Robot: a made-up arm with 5 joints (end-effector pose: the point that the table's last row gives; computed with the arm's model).
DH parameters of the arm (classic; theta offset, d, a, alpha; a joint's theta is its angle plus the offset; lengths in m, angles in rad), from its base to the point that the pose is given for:
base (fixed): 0.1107 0 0.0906 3.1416
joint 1: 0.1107 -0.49 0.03 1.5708
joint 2: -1.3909 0 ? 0
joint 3: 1.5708 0 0.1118 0
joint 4: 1.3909 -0.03 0 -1.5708
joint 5: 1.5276 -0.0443 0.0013 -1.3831
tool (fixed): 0.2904 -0.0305 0 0
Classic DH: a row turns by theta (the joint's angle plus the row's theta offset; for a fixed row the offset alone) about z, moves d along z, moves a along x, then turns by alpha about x.
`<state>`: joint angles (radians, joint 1 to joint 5).
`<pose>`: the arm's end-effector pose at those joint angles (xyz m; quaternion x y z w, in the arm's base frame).
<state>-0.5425 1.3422 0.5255 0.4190 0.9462</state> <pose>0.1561 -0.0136 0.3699 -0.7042 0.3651 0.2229 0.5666</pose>
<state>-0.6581 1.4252 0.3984 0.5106 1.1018</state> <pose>0.1647 -0.0040 0.3579 -0.7125 0.3023 0.3317 0.5394</pose>
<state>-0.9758 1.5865 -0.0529 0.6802 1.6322</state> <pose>0.1931 0.0553 0.3165 -0.6477 0.0215 0.6013 0.4675</pose>
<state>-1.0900 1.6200 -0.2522 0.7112 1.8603</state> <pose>0.1998 0.0933 0.3050 -0.5876 -0.1220 0.6769 0.4261</pose>
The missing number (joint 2, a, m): 0.1118
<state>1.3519 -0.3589 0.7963 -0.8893 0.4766</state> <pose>0.0816 -0.1536 0.5332 -0.2240 -0.2992 -0.9043 0.2061</pose>
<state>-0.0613 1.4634 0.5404 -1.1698 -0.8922</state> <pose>0.1871 0.0093 0.3408 0.1318 0.4665 -0.6653 0.5678</pose>
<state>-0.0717 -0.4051 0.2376 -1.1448 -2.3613</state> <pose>0.1994 0.0089 0.6514 0.7693 0.3023 0.2595 0.4995</pose>
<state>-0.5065 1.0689 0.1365 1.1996 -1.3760</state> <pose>0.1915 0.0657 0.3862 -0.4185 0.5632 -0.7084 0.0766</pose>
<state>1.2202 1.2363 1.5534 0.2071 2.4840</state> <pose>0.0393 0.0082 0.4574 0.0100 0.3390 0.2419 0.9091</pose>
